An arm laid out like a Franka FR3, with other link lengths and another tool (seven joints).
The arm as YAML. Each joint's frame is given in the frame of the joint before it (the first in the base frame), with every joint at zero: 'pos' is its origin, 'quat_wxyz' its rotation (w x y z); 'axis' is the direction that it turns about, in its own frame. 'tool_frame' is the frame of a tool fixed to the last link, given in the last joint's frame.
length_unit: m
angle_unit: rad
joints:
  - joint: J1
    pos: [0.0, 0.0, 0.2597]
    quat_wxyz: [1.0, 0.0, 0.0, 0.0]
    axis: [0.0, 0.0, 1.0]
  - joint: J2
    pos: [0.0, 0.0, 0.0]
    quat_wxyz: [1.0, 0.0, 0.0, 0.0]
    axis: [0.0, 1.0, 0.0]
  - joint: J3
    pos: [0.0, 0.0, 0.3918]
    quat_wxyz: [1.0, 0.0, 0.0, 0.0]
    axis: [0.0, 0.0, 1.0]
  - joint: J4
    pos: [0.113, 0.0, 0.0]
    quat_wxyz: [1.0, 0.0, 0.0, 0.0]
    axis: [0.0, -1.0, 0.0]
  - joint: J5
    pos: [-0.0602, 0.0, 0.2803]
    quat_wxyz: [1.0, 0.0, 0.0, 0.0]
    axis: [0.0, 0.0, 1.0]
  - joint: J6
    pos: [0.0, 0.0, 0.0]
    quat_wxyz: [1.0, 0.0, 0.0, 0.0]
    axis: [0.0, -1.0, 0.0]
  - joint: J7
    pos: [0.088, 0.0, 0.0]
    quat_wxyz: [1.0, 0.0, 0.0, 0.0]
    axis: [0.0, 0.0, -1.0]
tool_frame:
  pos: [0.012, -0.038, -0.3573]
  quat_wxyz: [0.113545, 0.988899, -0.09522, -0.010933]
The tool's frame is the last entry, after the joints.
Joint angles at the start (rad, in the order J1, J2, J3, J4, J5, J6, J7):
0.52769 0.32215 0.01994 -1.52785 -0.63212 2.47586 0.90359
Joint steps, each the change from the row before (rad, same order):
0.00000 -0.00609 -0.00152 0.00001 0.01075 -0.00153 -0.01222
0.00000 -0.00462 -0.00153 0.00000 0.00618 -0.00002 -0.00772
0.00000 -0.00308 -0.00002 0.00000 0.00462 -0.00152 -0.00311
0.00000 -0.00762 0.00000 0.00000 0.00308 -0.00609 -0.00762
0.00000 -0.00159 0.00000 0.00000 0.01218 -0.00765 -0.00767
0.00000 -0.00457 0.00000 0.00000 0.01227 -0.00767 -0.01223
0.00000 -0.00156 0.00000 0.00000 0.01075 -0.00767 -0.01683
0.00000 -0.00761 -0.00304 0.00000 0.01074 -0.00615 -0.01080
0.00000 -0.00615 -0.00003 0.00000 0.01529 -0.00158 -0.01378
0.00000 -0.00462 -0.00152 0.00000 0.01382 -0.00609 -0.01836
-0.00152 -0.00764 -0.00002 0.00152 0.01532 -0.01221 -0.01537
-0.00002 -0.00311 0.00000 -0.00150 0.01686 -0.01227 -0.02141
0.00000 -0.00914 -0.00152 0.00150 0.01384 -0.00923 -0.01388
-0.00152 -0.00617 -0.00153 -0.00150 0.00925 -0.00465 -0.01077
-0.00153 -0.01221 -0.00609 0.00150 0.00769 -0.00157 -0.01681
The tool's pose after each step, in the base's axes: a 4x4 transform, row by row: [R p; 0 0 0 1], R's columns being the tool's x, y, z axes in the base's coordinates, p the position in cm. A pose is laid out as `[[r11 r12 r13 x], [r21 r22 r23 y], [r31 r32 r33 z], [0 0 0 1]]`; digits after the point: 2 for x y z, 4 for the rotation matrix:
[[0.6898 -0.2701 0.6718 74.35], [-0.1760 -0.9625 -0.2062 30.33], [0.7023 0.0240 -0.7115 37.80], [0 0 0 1]]
[[0.6893 -0.2679 0.6731 74.31], [-0.1755 -0.9632 -0.2037 30.26], [0.7029 0.0222 -0.7109 38.12], [0 0 0 1]]
[[0.6897 -0.2678 0.6728 74.23], [-0.1771 -0.9633 -0.2020 30.24], [0.7021 0.0202 -0.7118 38.29], [0 0 0 1]]
[[0.6889 -0.2667 0.6740 74.07], [-0.1745 -0.9635 -0.2029 30.06], [0.7035 0.0222 -0.7103 38.75], [0 0 0 1]]
[[0.6952 -0.2683 0.6669 73.88], [-0.1767 -0.9630 -0.2033 29.96], [0.6968 0.0235 -0.7169 38.58], [0 0 0 1]]
[[0.7002 -0.2668 0.6622 73.67], [-0.1753 -0.9634 -0.2027 29.85], [0.6921 0.0258 -0.7214 38.66], [0 0 0 1]]
[[0.7071 -0.2614 0.6570 73.51], [-0.1672 -0.9646 -0.2038 29.76], [0.6870 0.0342 -0.7258 38.54], [0 0 0 1]]
[[0.7084 -0.2623 0.6552 73.36], [-0.1687 -0.9644 -0.2037 29.46], [0.6853 0.0338 -0.7275 38.91], [0 0 0 1]]
[[0.7115 -0.2569 0.6541 73.16], [-0.1685 -0.9660 -0.1962 29.54], [0.6822 0.0294 -0.7305 39.21], [0 0 0 1]]
[[0.7167 -0.2514 0.6505 72.99], [-0.1628 -0.9673 -0.1944 29.42], [0.6781 0.0334 -0.7342 39.32], [0 0 0 1]]
[[0.7219 -0.2509 0.6449 72.72], [-0.1628 -0.9674 -0.1941 29.14], [0.6726 0.0351 -0.7392 39.59], [0 0 0 1]]
[[0.7328 -0.2443 0.6350 72.39], [-0.1541 -0.9687 -0.1948 29.00], [0.6627 0.0449 -0.7475 39.32], [0 0 0 1]]
[[0.7355 -0.2426 0.6326 72.13], [-0.1545 -0.9691 -0.1921 28.80], [0.6597 0.0435 -0.7503 39.77], [0 0 0 1]]
[[0.7378 -0.2415 0.6303 71.99], [-0.1538 -0.9694 -0.1914 28.54], [0.6572 0.0443 -0.7524 39.98], [0 0 0 1]]
[[0.7328 -0.2392 0.6370 72.01], [-0.1518 -0.9700 -0.1896 28.03], [0.6633 0.0423 -0.7472 40.93], [0 0 0 1]]

